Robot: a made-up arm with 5 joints.
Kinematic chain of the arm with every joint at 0, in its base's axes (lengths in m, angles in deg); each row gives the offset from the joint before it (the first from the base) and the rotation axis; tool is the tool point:
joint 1: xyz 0 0 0.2 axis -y
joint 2: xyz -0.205 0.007 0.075 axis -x
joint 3: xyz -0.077 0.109 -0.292 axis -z
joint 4: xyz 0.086 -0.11 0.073 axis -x
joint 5: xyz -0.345 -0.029 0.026 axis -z
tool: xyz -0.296 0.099 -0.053
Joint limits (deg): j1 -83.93..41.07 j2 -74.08..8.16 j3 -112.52..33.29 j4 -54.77..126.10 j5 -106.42..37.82
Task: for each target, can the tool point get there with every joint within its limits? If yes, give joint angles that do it. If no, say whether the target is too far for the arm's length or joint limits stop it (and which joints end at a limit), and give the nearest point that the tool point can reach.
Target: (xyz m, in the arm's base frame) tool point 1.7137 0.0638 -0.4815
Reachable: no: too far | nearest point 0.3739 0.0239 -0.0523 | short by 1.407 m
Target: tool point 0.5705 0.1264 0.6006
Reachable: no: joint limits stop it (at a limit: joint 1, joint 3, joint 4) | nearest point 0.3393 0.0777 0.7103 | short by 0.260 m
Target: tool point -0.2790 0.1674 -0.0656
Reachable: yes | joints -59.72 -63.54 -92.13 -21.48 -69.90
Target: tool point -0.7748 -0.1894 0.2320
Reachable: yes | joints -22.87 -16.77 -22.82 -18.35 -31.10
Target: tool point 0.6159 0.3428 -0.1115
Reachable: no: joint limits stop it (at a limit: joint 1, joint 3, joint 4) | nearest point 0.3419 0.2246 -0.0165 | short by 0.313 m
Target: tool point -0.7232 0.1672 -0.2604
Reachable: yes | joints 21.97 -0.01 10.69 -15.48 -3.66
